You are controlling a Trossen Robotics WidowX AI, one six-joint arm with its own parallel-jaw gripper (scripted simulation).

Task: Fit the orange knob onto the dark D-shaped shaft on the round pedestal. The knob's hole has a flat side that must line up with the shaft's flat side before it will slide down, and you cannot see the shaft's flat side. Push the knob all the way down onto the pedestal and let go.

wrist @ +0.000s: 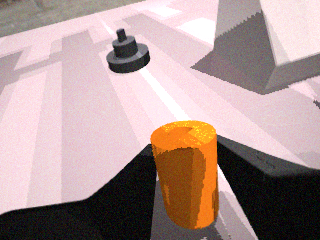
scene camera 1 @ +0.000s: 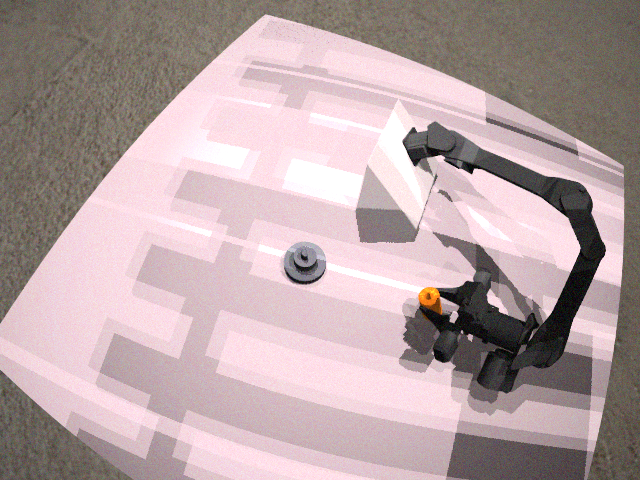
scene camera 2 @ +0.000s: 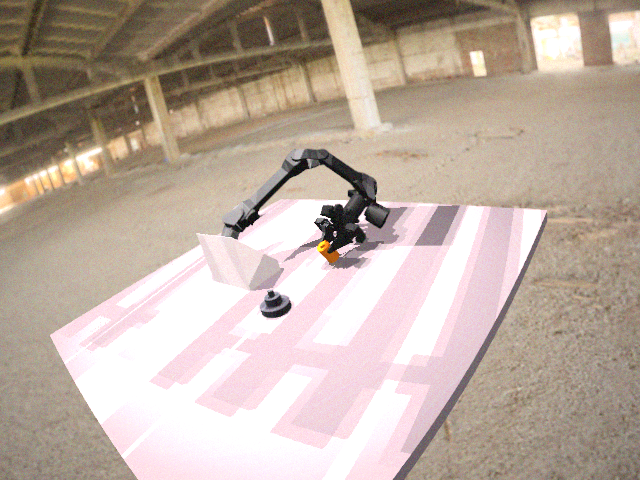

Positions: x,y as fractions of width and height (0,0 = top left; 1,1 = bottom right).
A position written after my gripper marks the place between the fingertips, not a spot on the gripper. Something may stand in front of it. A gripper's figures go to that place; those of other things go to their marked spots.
Scene:
My gripper (wrist: 0.57,0.60): 11 cm from the lens. An orange knob (wrist: 0.58,0.64) is 8 cm from the lens. A pedestal with D-shaped shaft (wrist: 0.40,0.24): 30 cm from the lens. The marked spots on the pedestal with D-shaped shaft and the orange knob are 25 cm apart.

